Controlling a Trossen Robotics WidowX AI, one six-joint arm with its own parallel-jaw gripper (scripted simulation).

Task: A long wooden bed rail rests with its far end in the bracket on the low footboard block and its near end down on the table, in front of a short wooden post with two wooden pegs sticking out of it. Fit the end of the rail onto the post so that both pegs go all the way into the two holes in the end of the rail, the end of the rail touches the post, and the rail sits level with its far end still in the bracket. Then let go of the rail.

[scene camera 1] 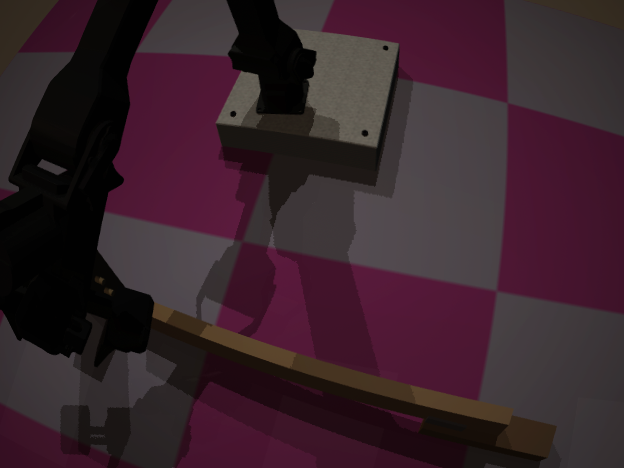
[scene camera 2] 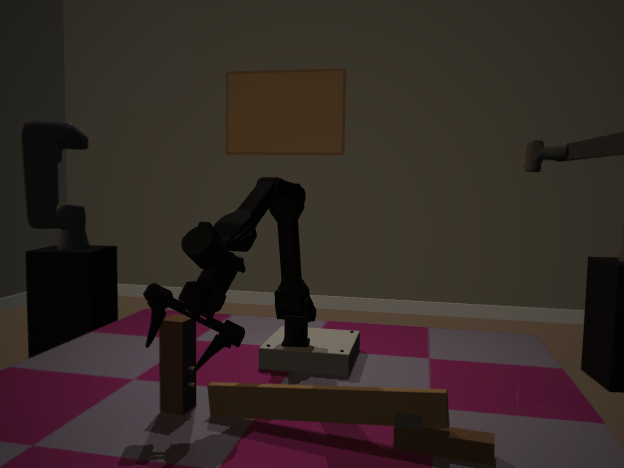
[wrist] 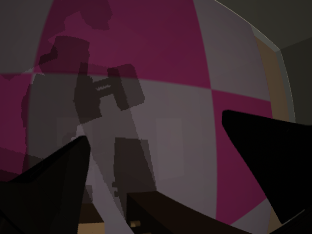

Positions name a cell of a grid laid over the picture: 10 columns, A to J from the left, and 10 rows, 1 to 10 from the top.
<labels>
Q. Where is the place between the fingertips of my gripper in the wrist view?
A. F6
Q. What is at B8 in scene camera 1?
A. My gripper.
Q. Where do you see a long wooden rail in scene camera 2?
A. At G9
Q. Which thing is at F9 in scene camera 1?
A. A long wooden rail.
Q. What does my gripper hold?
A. Nothing.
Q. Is my gripper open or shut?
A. Open.
</labels>
